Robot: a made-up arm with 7 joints. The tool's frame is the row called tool.
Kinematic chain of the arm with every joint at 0, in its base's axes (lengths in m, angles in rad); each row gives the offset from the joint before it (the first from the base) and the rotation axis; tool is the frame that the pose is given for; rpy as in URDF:
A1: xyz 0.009 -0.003 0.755 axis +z
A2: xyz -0.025 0.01 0.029 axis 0 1 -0.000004
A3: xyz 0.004 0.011 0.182 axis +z
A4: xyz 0.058 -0.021 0.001 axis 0 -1 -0.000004
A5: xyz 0.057 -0.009 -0.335 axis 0 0.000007 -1
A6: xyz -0.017 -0.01 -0.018 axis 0 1 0.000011
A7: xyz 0.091 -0.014 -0.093 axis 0 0.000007 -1
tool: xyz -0.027 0 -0.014 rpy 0 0 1.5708
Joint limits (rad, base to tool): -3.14..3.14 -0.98..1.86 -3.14..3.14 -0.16..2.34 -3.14..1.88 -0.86..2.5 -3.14..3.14
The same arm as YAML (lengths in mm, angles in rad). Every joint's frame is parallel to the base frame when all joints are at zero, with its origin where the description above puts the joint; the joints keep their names.
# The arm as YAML. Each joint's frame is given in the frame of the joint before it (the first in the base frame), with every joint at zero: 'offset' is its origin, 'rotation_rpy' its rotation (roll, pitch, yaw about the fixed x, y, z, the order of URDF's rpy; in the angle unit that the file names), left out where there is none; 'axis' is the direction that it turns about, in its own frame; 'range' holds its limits. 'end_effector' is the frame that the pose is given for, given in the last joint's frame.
length_unit: mm
angle_unit: rad
chain:
  - id: A1
    offset: [9.0, -3.0, 755.0]
    axis: [0.0, 0.0, 1.0]
    range: [-3.14, 3.14]
  - id: A2
    offset: [-25.0, 10.0, 29.0]
    axis: [0.0, 1.0, 0.0]
    range: [-0.98, 1.86]
  - id: A3
    offset: [4.0, 11.0, 182.0]
    axis: [0.0, 0.0, 1.0]
    range: [-3.14, 3.14]
  - id: A4
    offset: [58.0, -21.0, 1.0]
    axis: [0.0, -1.0, 0.0]
    range: [-0.16, 2.34]
  - id: A5
    offset: [57.0, -9.0, -335.0]
    axis: [0.0, 0.0, -1.0]
    range: [-3.14, 1.88]
  - id: A6
    offset: [-17.0, -10.0, -18.0]
    axis: [0.0, 1.0, 0.0]
    range: [-0.86, 2.5]
  - id: A7
    offset: [91.0, -14.0, -93.0]
    axis: [0.0, 0.0, -1.0]
    range: [-3.14, 3.14]
end_effector:
  offset: [-27.0, 0.0, -14.0]
  rotation_rpy: [0.0, 0.0, 1.5708]

